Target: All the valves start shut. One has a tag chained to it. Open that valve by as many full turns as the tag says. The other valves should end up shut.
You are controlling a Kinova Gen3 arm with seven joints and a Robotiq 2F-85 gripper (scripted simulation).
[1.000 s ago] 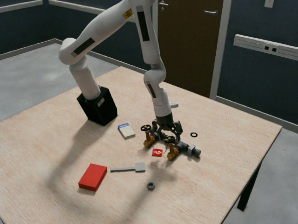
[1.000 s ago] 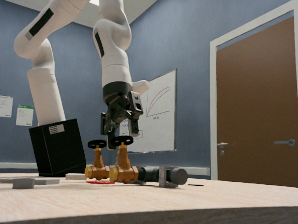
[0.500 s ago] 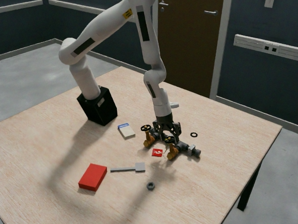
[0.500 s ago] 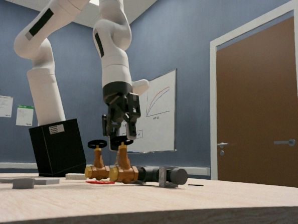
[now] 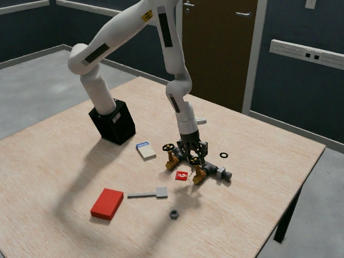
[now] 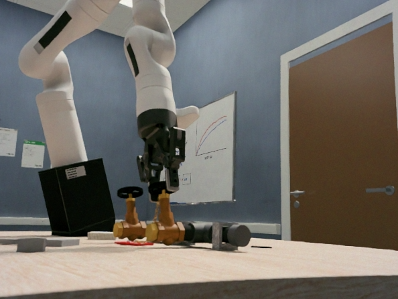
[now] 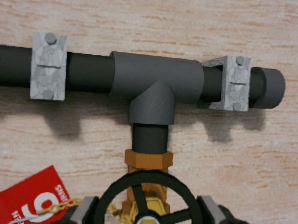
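The red tag is 100 mm below my hand, 60 mm behind it and 30 mm to the right of it. From my hand the other things lie so: red block (350 mm to the right, 130 mm behind, 80 mm below); white card box (290 mm behind, 90 mm below, 30 mm to the right); grey t-shaped tool (190 mm to the right, 90 mm below, 60 mm behind).
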